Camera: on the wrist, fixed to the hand. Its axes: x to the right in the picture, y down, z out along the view.
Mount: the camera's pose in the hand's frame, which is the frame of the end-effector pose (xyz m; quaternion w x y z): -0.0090 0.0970 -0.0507 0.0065 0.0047 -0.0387 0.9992
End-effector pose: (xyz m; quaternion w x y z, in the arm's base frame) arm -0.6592 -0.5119 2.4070 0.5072 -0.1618 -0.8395 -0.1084
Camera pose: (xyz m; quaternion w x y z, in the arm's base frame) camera -0.5769 -0.4413 2.4242 0.0799 -0.8417 0.1361 0.5163
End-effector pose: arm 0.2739 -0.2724 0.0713 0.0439 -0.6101 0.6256 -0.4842
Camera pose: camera 0.1735 -0.2578 0.0292 0.5112 0.6026 0.6097 0.0614
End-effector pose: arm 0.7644 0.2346 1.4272 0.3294 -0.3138 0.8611 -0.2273
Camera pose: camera 0.6958 0.3181 1.4075 0.2640 0.8511 0.3053 0.3357
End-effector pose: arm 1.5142 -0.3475 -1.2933 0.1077 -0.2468 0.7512 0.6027
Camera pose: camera 1.4802 -0.3792 -1.1938 0.5713 -0.7728 -0.2501 -0.1176
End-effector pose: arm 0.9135 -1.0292 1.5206 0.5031 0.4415 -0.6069 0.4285
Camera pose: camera 0.8324 -0.9558 1.5108 0.4505 0.5846 0.4626 -0.4913
